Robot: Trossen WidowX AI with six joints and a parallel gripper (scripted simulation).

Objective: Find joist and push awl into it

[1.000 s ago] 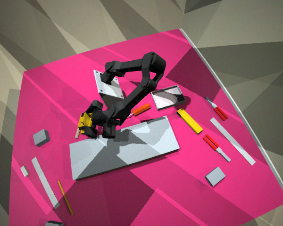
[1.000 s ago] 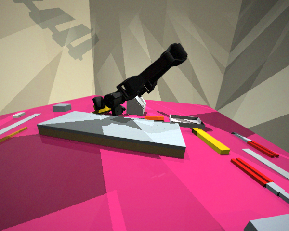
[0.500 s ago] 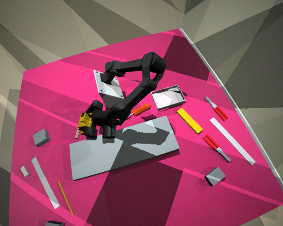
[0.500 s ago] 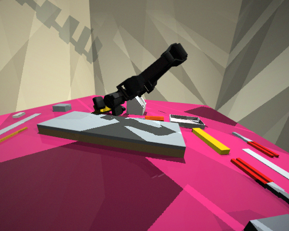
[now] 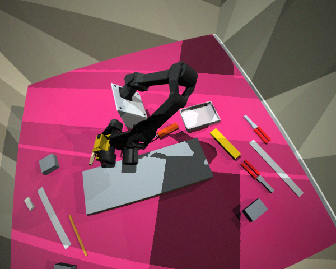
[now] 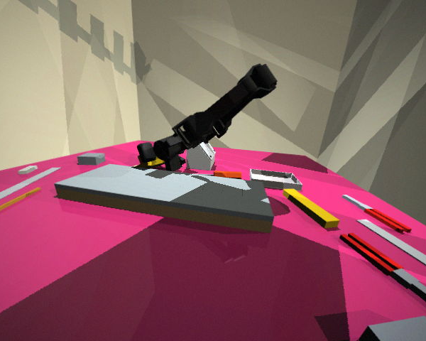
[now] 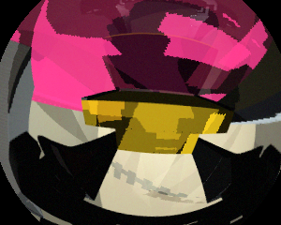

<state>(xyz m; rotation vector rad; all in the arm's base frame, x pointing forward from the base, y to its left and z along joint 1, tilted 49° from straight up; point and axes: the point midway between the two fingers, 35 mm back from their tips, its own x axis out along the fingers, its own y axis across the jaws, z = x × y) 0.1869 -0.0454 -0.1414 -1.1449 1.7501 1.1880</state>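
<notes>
Now: gripper tip 10 mm past the yellow stud finder. The rest, counted from my gripper tip: pencil 340 mm ahead, 160 mm to the right, 60 mm below; then white eraser 170 mm ahead, 380 mm to the right, 50 mm below; then awl 50 mm to the right, 50 mm below.
</notes>
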